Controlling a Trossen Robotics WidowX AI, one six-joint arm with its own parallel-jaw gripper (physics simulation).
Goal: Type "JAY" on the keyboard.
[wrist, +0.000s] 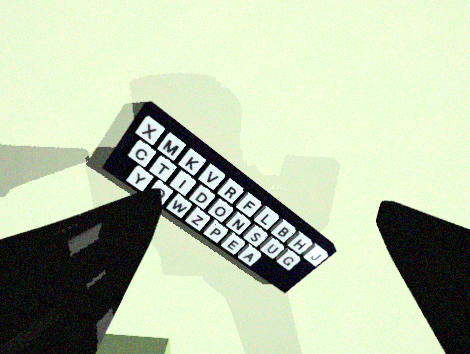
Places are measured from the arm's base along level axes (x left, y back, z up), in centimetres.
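Pixels of known places: gripper, fingertip midpoint: (267, 204).
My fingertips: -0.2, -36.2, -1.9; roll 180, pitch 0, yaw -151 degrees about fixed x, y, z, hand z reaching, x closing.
For each thing: its middle in the pictures, then the offset to it from my fingertips, as dx, dy, dz. "spot": a spot on its surface instead. Level surfaces: height alone.
- dark keyboard, surface spot: (286, 279) spot: -9.5, +9.8, -9.9
- J key, body centre: (315, 254) -9.8, +6.0, -9.7
- Y key, body centre: (140, 178) +6.4, +7.5, -9.7
- pale green surface, its level: dz -11.2
The dark keyboard (286, 279) with white letter keys lies slantwise across the middle of the wrist view, from upper left to lower right. The J key (316, 256) is at its right end in the top row. The A key (249, 257) ends the bottom row on the right, and the Y key (139, 178) starts that row on the left. My gripper (267, 204) is wide open and empty. Its left fingertip overlaps the key right of Y and hides part of it; whether it touches cannot be told. Its right fingertip is right of the keyboard, beyond J.
The keyboard lies on a pale green surface (350, 75). Grey shadows of the arm and gripper fall around and behind the keyboard. Part of a darker green block-like shape (137, 345) shows at the bottom edge, beside the left finger.
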